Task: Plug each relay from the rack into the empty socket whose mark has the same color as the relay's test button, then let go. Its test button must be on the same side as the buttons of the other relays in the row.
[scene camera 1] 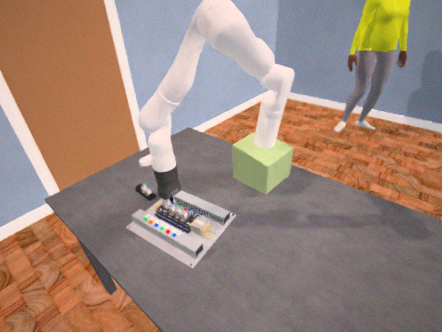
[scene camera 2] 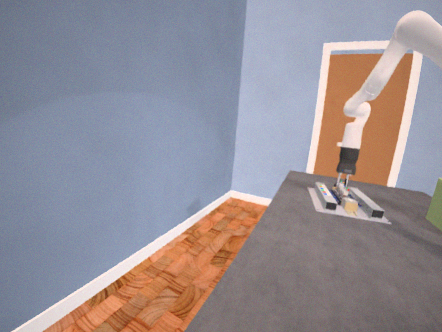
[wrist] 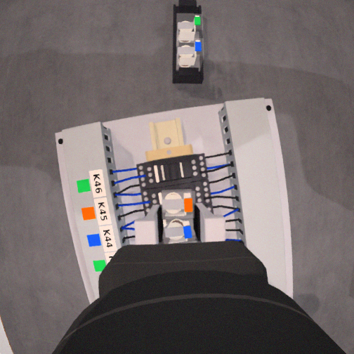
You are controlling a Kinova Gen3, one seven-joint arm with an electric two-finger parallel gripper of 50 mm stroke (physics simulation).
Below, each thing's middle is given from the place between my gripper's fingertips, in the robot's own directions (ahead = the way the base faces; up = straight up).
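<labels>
I've my hand 70 mm above the panel (scene camera 1: 153, 239), and it's 50 mm to the right of it.
</labels>
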